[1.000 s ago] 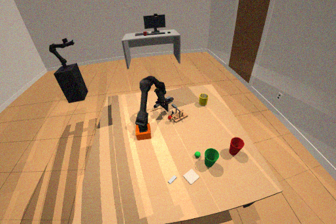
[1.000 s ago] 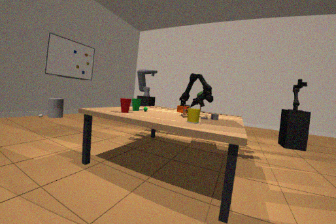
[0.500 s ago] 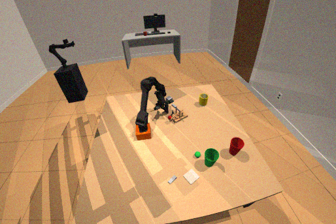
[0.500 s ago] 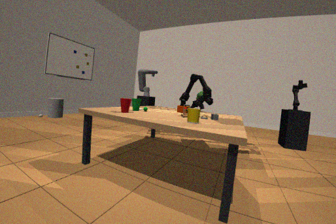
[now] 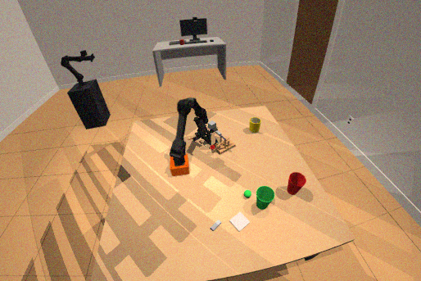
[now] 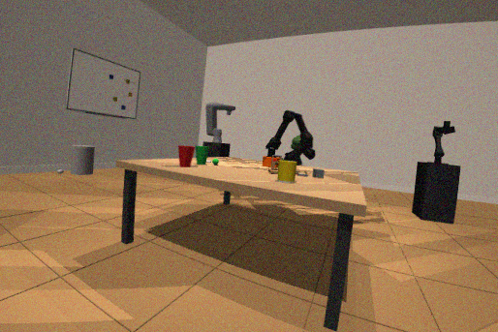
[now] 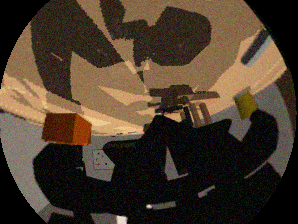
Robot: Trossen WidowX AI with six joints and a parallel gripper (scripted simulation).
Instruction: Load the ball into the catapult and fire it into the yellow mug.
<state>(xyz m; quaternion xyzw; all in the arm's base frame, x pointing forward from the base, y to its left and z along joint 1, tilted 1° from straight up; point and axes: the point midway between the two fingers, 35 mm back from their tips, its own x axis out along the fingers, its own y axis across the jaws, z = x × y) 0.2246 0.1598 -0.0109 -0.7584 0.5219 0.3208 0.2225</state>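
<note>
My gripper tip is now 50 mm to the left of the red ball and 20 mm below it. Also, from my gripper tip: grey cube (250 mm to the left, 70 mm ahead, 20 mm below); yellow mug (400 mm ahead, 110 mm to the left, 10 mm below); wooden catapult (70 mm ahead, 20 mm to the right, 10 mm above).
</note>
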